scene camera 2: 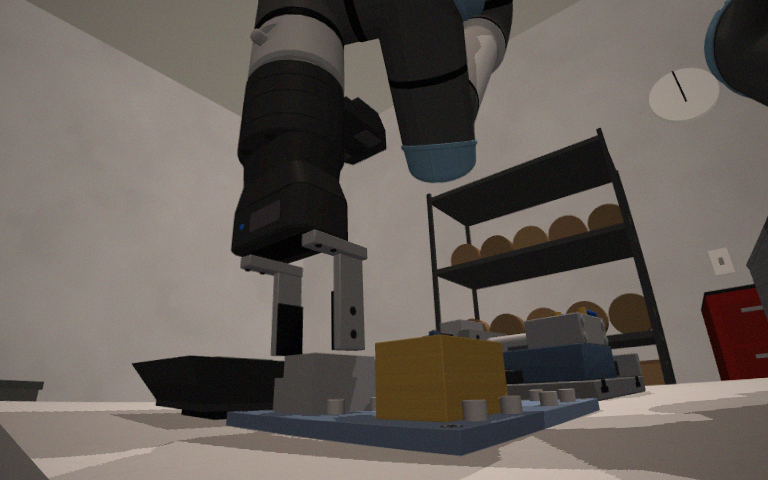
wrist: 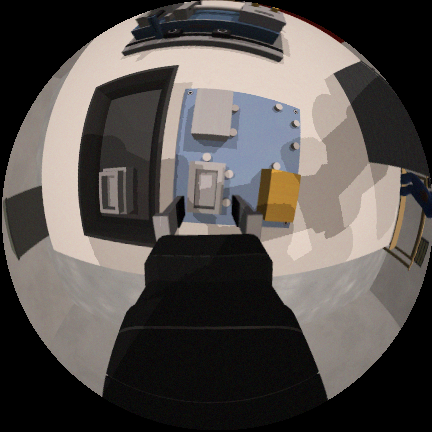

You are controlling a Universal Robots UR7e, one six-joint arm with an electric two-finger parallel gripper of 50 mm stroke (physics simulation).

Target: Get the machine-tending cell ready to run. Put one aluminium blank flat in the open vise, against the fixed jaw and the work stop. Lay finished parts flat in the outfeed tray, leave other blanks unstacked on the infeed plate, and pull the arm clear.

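Frame: origin at the arm's base, x ahead, y left, z up, level; millimetres.
Seen in the pictures: gripper, fingertip midpoint: [scene camera 2: 315, 353] [wrist: 207, 204].
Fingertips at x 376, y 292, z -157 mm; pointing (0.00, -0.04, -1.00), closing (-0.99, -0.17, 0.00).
A point is followed by its place in that frame.
My gripper [scene camera 2: 317, 350] @(z -157, x 376, y 292 mm) [wrist: 207, 204] @(z -157, x 376, y 292 mm) is open and empty, its fingers pointing down above the front left of the blue infeed plate [scene camera 2: 396, 434] @(z -196, x 278, y 318 mm) [wrist: 255, 135] @(z -193, x 329, y 198 mm). A grey part with a rectangular pocket [wrist: 205, 187] @(z -172, x 381, y 276 mm) lies on the plate between and just ahead of the fingertips in the wrist view. A plain grey blank [wrist: 212, 112] @(z -157, x 388, y 192 mm) lies at the plate's back left. A yellow block [scene camera 2: 436, 379] @(z -176, x 274, y 297 mm) [wrist: 281, 196] @(z -157, x 295, y 269 mm) sits at its front right. The dark outfeed tray [scene camera 2: 215, 379] @(z -173, x 436, y 334 mm) [wrist: 165, 115] @(z -159, x 439, y 199 mm) holds a grey pocketed part [wrist: 111, 191] @(z -168, x 504, y 295 mm); its exact pose is unclear. The vise [scene camera 2: 557, 362] @(z -160, x 349, y -15 mm) [wrist: 207, 31] @(z -179, x 434, y -15 mm) stands beyond; its jaw gap is unclear.
Short round pegs [scene camera 2: 474, 409] @(z -188, x 261, y 289 mm) [wrist: 278, 107] @(z -185, x 304, y 146 mm) stand up from the plate around the blocks. A shelf rack [scene camera 2: 645, 305] with round brown items stands behind the vise. A red cabinet [scene camera 2: 730, 333] is at the right in the scene view.
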